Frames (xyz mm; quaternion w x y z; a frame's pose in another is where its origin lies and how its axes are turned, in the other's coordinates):
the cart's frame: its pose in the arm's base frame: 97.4 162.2 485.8 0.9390 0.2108 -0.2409 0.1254
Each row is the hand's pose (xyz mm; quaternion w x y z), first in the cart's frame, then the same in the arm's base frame.
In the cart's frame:
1: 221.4 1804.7 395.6 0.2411 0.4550 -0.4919 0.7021
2: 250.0 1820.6 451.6 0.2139 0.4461 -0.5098 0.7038
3: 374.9 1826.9 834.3 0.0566 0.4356 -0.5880 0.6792
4: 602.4 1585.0 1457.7 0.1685 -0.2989 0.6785 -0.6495
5: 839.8 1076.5 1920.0 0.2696 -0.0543 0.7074 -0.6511
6: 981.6 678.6 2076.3 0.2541 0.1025 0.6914 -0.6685
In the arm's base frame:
1: -480.3 1598.9 1517.7 0.0761 -0.3706 0.6109 -0.6954
2: -483.6 1591.1 1582.0 0.1043 -0.3584 0.6227 -0.6877
3: -532.2 1438.8 1951.5 0.2655 -0.3311 0.6543 -0.6259
4: -505.8 972.0 2480.9 0.4662 -0.1738 0.6960 -0.5178
5: -316.8 345.5 2797.8 0.5167 0.0740 0.7298 -0.4416
6: -124.2 -56.9 2860.2 0.4674 0.2242 0.7418 -0.4254

